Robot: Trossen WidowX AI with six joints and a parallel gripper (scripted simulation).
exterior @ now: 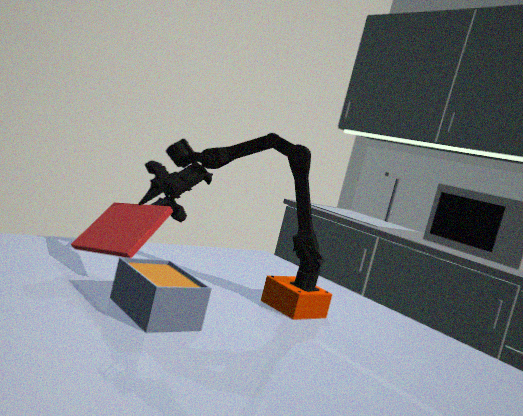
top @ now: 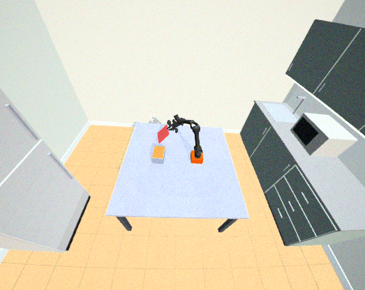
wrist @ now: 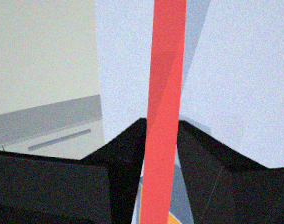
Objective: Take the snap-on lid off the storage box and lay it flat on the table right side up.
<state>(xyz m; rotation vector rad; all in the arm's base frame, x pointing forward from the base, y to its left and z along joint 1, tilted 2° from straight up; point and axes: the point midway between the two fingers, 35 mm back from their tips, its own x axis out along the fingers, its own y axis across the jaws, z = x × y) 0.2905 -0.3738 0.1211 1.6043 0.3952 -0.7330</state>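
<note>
The red lid is 60 mm ahead of my gripper tip, 50 mm below it and 10 mm to the left of it. Round my gripper tip: grey storage box: 280 mm to the left, 130 mm below, 130 mm ahead.
</note>
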